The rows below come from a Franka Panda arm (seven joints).
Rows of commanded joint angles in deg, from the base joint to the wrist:
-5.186, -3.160, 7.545, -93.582, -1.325, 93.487, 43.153
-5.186, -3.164, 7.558, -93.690, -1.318, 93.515, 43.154
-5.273, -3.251, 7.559, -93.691, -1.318, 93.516, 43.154
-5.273, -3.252, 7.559, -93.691, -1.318, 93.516, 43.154
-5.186, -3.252, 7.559, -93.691, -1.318, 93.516, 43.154
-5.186, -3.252, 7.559, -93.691, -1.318, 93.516, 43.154
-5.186, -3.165, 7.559, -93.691, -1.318, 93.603, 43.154
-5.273, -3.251, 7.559, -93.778, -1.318, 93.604, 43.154
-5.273, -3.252, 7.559, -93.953, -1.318, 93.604, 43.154
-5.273, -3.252, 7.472, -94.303, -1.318, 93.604, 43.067
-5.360, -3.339, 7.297, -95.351, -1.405, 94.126, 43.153
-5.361, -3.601, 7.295, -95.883, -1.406, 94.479, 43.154
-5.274, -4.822, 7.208, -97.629, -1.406, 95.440, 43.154
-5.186, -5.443, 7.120, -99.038, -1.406, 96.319, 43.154
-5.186, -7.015, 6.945, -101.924, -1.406, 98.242, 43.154
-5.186, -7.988, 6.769, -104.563, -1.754, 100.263, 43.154
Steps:
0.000, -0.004, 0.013, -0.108, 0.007, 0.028, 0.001
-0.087, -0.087, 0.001, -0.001, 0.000, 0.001, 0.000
0.000, -0.001, 0.000, 0.000, 0.000, 0.000, 0.000
0.087, 0.000, 0.000, 0.000, 0.000, 0.000, 0.000
0.000, 0.000, 0.000, 0.000, 0.000, 0.000, 0.000
0.000, 0.087, 0.000, 0.000, 0.000, 0.087, 0.000
-0.087, -0.086, 0.000, -0.087, 0.000, 0.001, 0.000
0.000, -0.001, 0.000, -0.175, 0.000, 0.000, 0.000
0.000, 0.000, -0.087, -0.350, 0.000, 0.000, -0.087
-0.087, -0.087, -0.175, -1.048, -0.087, 0.522, 0.086
-0.001, -0.262, -0.002, -0.532, -0.001, 0.353, 0.001
0.087, -1.221, -0.087, -1.746, 0.000, 0.961, 0.000
0.088, -0.621, -0.088, -1.409, 0.000, 0.879, 0.000
0.000, -1.572, -0.175, -2.886, 0.000, 1.923, 0.000
0.000, -0.973, -0.176, -2.639, -0.348, 2.021, 0.000

